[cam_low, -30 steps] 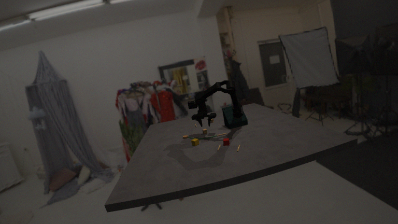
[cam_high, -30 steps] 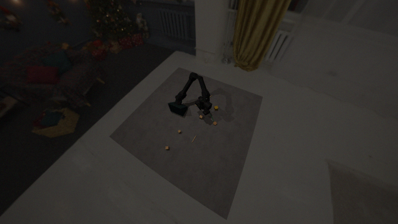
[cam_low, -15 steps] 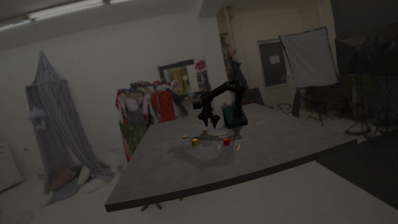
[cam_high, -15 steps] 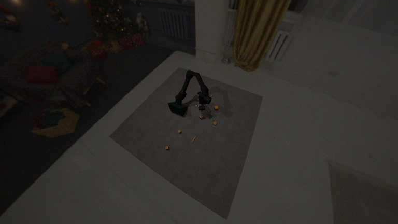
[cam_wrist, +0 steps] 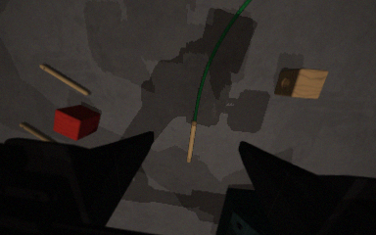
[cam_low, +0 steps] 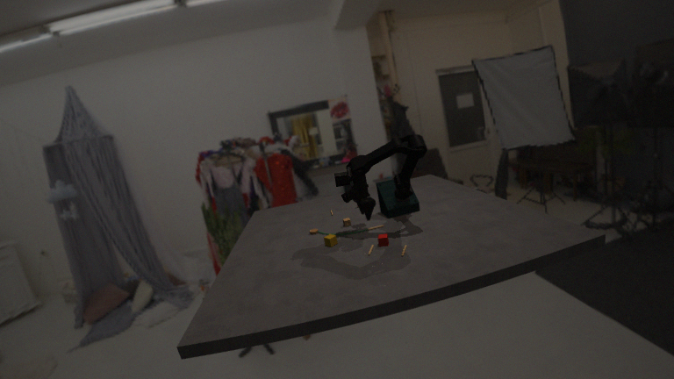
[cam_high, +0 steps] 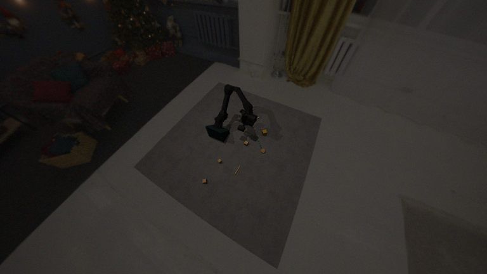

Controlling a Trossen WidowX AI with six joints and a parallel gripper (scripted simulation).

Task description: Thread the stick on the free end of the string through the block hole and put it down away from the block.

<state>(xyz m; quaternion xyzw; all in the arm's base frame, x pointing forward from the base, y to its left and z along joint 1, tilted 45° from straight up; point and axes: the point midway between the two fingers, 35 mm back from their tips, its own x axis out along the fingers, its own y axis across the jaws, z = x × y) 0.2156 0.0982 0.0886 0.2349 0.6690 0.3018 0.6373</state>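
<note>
The thin wooden stick is 60 mm below my gripper tip and 20 mm behind it. From my gripper tip the other things lie so: red cube: 180 mm to the left, 40 mm below, 30 mm behind; wooden block: 120 mm to the right, 80 mm ahead, 50 mm below; yellow cube: 170 mm ahead, 70 mm to the left, 40 mm below.
</note>
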